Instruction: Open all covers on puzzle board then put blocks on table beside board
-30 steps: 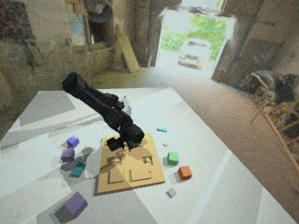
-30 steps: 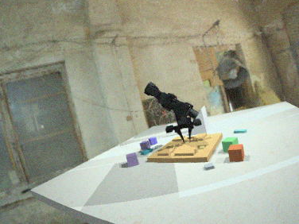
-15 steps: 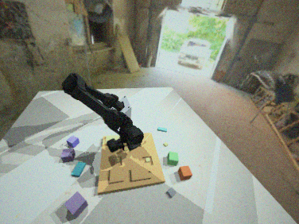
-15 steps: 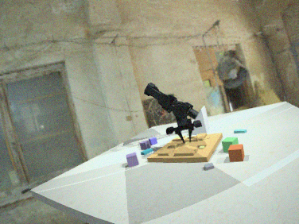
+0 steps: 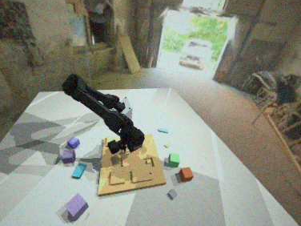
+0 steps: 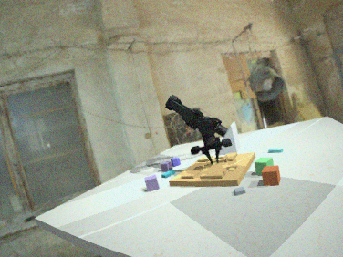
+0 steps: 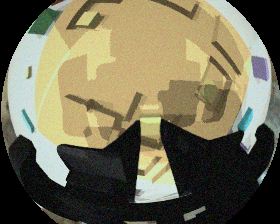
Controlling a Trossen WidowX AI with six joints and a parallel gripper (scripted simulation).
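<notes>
My gripper tip is now 50 mm short of the tan puzzle board. The rest, counted from my gripper tip: teal piece 270 mm to the left, 100 mm behind, 10 mm below; teal block 230 mm to the right, 60 mm ahead, 10 mm below; green block 230 mm to the left, 120 mm ahead, 10 mm above.
</notes>
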